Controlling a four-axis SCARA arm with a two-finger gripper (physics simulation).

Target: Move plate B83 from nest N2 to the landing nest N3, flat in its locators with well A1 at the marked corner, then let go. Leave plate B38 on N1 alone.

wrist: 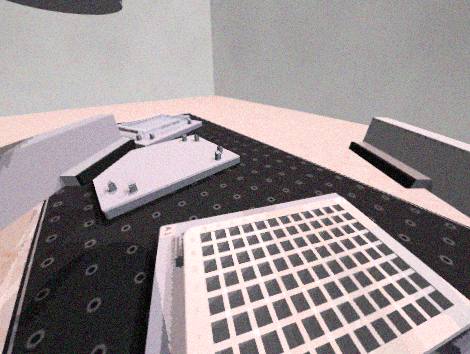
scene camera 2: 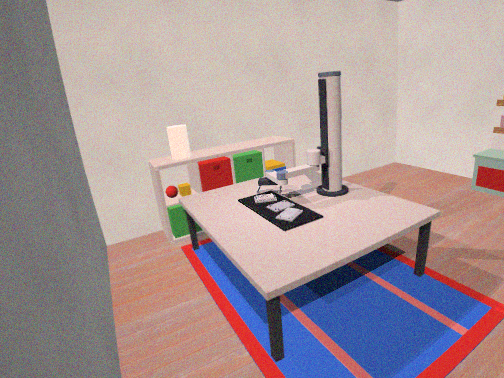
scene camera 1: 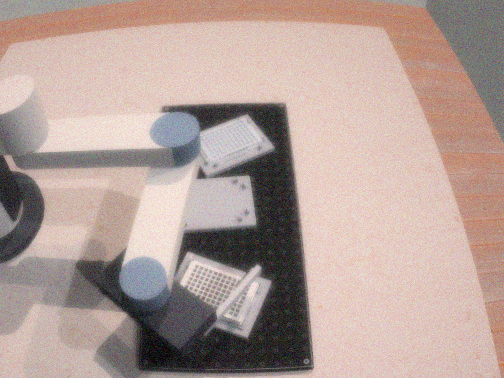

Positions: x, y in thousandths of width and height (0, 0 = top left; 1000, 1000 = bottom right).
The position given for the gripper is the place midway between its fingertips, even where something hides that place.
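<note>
Scene camera 1 shows the gripper (scene camera 1: 434, 642), and it's carrying nothing. On the wrist view you'd get the gripper again (wrist: 518, 371), plus a grey nest (wrist: 310, 493).
</note>
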